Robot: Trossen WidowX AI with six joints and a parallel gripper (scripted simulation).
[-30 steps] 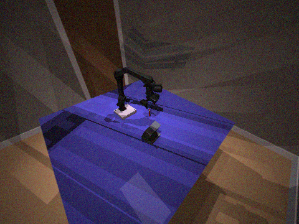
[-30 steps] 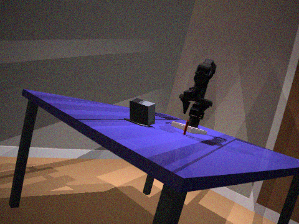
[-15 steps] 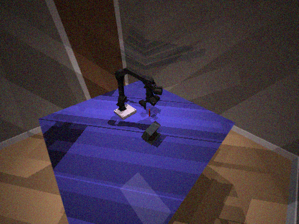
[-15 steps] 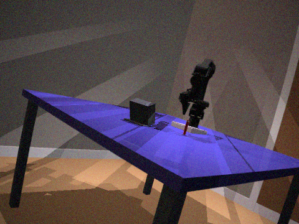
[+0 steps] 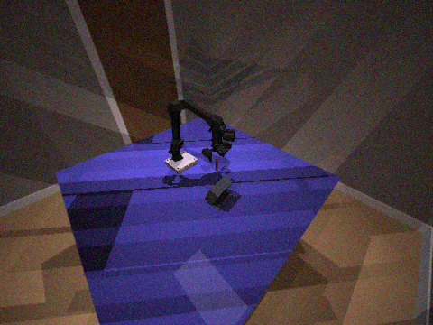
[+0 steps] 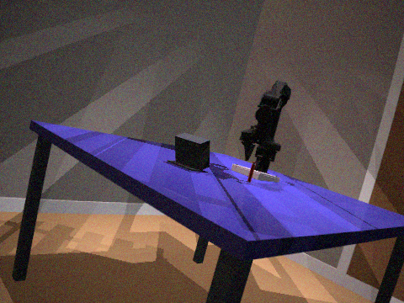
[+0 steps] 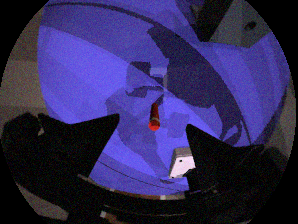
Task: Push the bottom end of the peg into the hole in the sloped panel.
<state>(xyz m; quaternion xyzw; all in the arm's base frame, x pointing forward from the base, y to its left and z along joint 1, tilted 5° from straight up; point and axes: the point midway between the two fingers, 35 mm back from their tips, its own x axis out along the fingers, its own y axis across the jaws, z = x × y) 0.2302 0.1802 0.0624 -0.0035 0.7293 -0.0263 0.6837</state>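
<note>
My gripper tip is now 2 cm above the red peg. From my gripper tip the other things lie so: dark sloped panel 20 cm ahead, 14 cm to the right, 1 cm below.
</note>
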